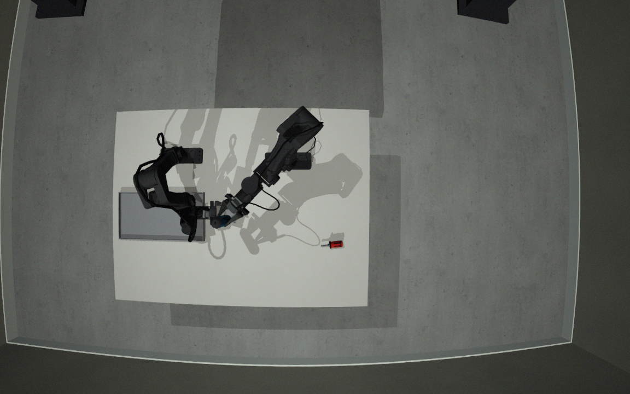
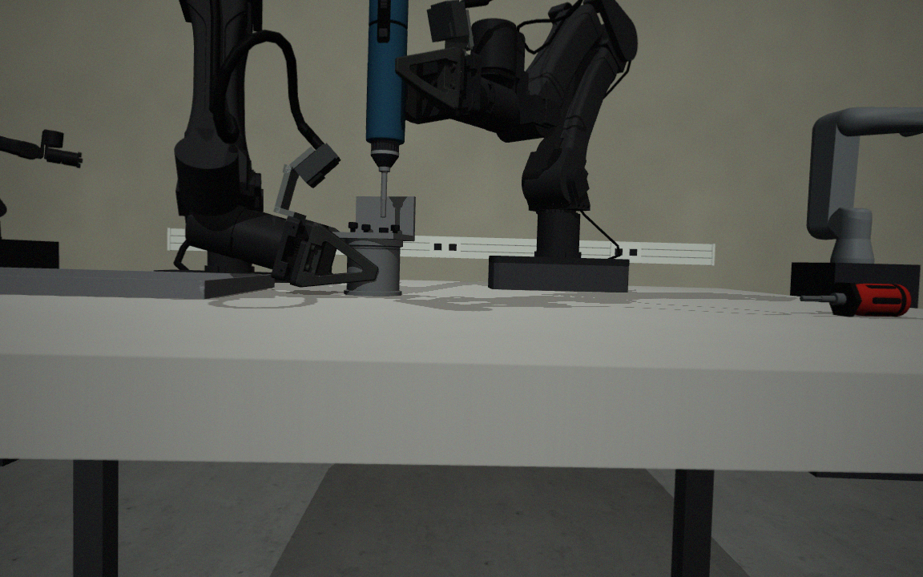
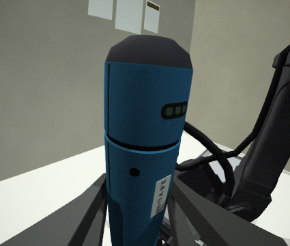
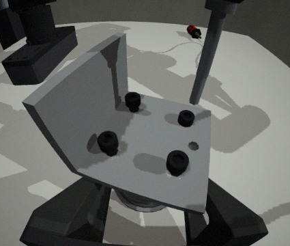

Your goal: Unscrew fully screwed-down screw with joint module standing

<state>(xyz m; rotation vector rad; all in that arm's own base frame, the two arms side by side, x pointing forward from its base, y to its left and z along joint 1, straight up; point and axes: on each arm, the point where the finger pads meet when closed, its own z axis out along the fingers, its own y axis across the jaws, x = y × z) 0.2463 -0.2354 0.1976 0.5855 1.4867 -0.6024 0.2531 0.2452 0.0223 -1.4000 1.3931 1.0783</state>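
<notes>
Now: the joint module right at my right hand. The rest, counted from my right hand: flat grey plate: 34 cm to the right, 4 cm ahead, 2 cm below; then grey l-shaped bracket: 5 cm above; then screwdriver bit: 8 cm above, 2 cm ahead, 1 cm to the left.
</notes>
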